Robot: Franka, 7 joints.
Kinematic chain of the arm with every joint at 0, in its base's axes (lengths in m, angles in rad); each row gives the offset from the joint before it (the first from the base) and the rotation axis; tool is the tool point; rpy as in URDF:
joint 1: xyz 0 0 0.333 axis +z
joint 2: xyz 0 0 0 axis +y
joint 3: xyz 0 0 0.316 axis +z
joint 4: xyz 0.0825 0 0 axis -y
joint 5: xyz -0.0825 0 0.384 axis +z
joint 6: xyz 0 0 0 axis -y
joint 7: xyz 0.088 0 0 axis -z
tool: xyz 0 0 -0.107 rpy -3.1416 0 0
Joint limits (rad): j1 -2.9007..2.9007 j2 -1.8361..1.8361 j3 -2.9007..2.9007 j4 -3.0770..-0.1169 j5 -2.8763..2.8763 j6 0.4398..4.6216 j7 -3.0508..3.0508
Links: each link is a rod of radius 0.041 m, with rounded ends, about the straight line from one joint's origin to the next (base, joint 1, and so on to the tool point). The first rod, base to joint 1, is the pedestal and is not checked.
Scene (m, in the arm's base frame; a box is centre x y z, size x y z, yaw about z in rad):
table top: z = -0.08
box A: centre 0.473 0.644 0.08 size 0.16 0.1 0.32 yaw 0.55
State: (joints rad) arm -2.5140 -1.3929 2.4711 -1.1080 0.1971 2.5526 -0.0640
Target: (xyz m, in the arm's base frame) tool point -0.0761 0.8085 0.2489
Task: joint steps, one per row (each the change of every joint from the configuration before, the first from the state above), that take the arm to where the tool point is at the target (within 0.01 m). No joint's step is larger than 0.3 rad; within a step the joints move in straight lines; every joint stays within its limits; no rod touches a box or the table.
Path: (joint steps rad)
1: 0.1874 0.1934 0.1432 0.0920 0.0250 0.0930 0.2411
2: 0.1875 0.1934 0.1432 0.0920 0.0250 0.0930 0.2412
3: 0.1874 0.1935 0.1432 0.0920 0.0249 0.0929 0.2411
4: 0.2070 -0.0762 0.0000 -0.0731 -0.0268 -0.1151 -0.2411
5: 0.2071 -0.0762 0.0000 -0.0731 -0.0269 -0.1151 -0.2412
6: 0.2070 -0.0762 0.0000 -0.0731 -0.0269 -0.1151 -0.2411

